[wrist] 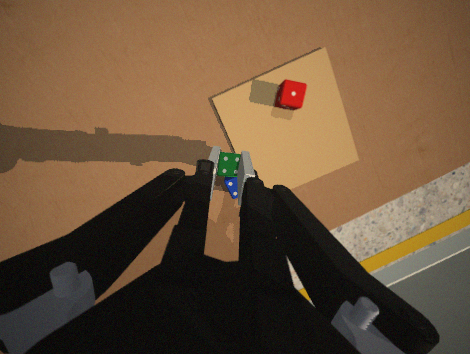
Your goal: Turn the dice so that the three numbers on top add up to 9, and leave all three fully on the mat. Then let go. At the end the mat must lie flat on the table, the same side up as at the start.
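Places are measured from the arm's base along level axes (x ahead, y left, z up), in millimetres.
Pixels of known places: gripper, fingertip midpoint: (pixel 229 160).
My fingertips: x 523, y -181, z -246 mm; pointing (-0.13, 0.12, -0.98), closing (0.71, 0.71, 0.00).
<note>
Behind a point stands the place of what it marks.
A red die (pixel 292 95) {x 506, y -88, z -254 mm} sits on the tan square mat (pixel 320 140) {x 571, y -78, z -279 mm} with one pip on top. My gripper (pixel 229 160) {x 523, y -181, z -246 mm} is shut on a green die (pixel 228 165) {x 526, y -184, z -243 mm}, whose face towards the camera shows four pips; it is at the mat's left edge. A blue die (pixel 232 186) {x 551, y -196, z -258 mm} is right beside the green one, below it in the view. It is partly hidden by the green die and the right finger, with two white pips showing, so its full top number cannot be told. Whether the blue die touches the fingers or the mat is hidden.
The brown table top (pixel 125 65) {x 372, y -217, z -283 mm} surrounds the mat. A speckled stone-like strip (pixel 400 200) and a yellow line (pixel 425 240) run at the lower right, with grey floor beyond. The arm's shadow falls across the table from the left.
</note>
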